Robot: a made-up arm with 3 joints. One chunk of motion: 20 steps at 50 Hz.
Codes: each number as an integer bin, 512 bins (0 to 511) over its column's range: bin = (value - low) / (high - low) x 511, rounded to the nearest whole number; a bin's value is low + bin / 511 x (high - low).
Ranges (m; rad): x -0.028..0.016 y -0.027..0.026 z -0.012..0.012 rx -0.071..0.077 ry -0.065..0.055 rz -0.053..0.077
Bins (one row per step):
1: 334 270 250 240 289 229
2: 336 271 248 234 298 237
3: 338 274 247 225 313 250
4: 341 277 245 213 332 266
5: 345 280 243 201 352 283
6: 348 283 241 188 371 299
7: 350 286 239 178 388 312
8: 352 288 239 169 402 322
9: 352 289 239 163 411 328
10: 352 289 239 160 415 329
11: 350 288 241 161 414 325
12: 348 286 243 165 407 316
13: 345 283 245 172 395 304
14: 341 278 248 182 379 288
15: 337 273 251 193 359 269
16: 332 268 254 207 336 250
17: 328 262 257 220 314 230
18: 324 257 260 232 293 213
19: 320 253 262 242 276 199
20: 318 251 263 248 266 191
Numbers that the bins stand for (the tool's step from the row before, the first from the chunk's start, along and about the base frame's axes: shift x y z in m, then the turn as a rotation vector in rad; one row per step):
1: 0.00076 0.00100 -0.00026 -0.00149 0.00287 0.00526
2: 0.00093 0.00111 -0.00035 -0.00323 0.00498 0.00729
3: 0.00110 0.00142 -0.00040 -0.00583 0.00850 0.01060
4: 0.00136 0.00173 -0.00049 -0.00931 0.01296 0.01467
5: 0.00171 0.00204 -0.00059 -0.01278 0.01766 0.01900
6: 0.00196 0.00235 -0.00068 -0.01655 0.02212 0.02307
7: 0.00214 0.00266 -0.00077 -0.01945 0.02612 0.02637
8: 0.00231 0.00287 -0.00077 -0.02205 0.02940 0.02892
9: 0.00231 0.00297 -0.00077 -0.02379 0.03152 0.03044
10: 0.00231 0.00297 -0.00077 -0.02466 0.03246 0.03070
11: 0.00214 0.00287 -0.00068 -0.02437 0.03222 0.02968
12: 0.00196 0.00266 -0.00059 -0.02321 0.03058 0.02739
13: 0.00171 0.00235 -0.00049 -0.02118 0.02776 0.02434
14: 0.00136 0.00183 -0.00035 -0.01829 0.02400 0.02027
15: 0.00102 0.00132 -0.00021 -0.01510 0.01931 0.01543
16: 0.00059 0.00080 -0.00007 -0.01105 0.01390 0.01060
17: 0.00024 0.00017 0.00007 -0.00728 0.00874 0.00551
18: -0.00010 -0.00034 0.00021 -0.00381 0.00381 0.00119
19: -0.00045 -0.00076 0.00031 -0.00091 -0.00019 -0.00237
20: -0.00062 -0.00097 0.00035 0.00083 -0.00253 -0.00441

